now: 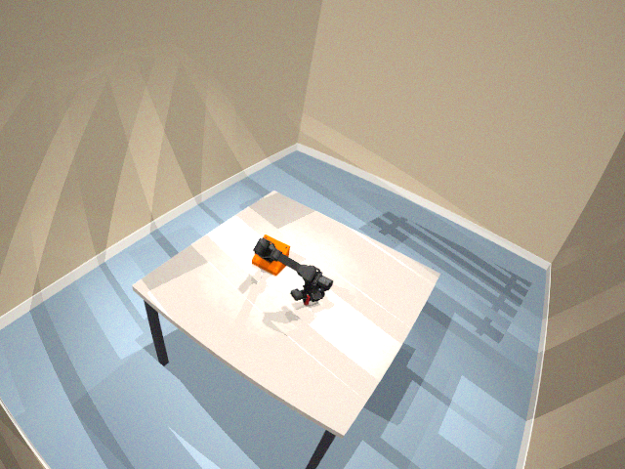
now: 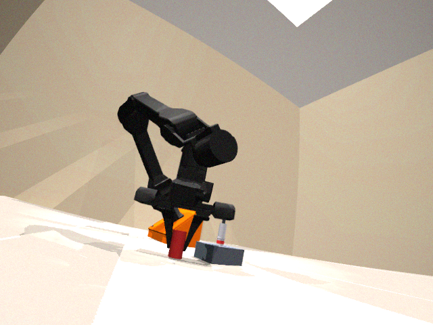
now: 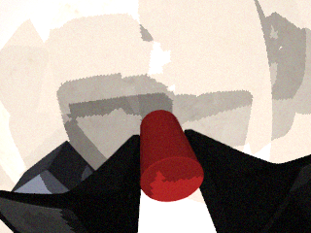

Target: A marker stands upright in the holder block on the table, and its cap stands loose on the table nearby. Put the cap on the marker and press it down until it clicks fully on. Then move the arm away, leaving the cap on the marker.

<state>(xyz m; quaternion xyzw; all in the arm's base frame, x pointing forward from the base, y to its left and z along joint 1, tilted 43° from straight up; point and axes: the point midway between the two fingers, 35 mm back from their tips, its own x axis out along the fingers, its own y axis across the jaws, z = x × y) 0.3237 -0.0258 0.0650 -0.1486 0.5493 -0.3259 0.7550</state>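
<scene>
Right now my gripper tip is 10 cm to the right of the grey holder block and 2 cm past it. From my gripper tip the other things lie so: red cap (1 cm above).
</scene>
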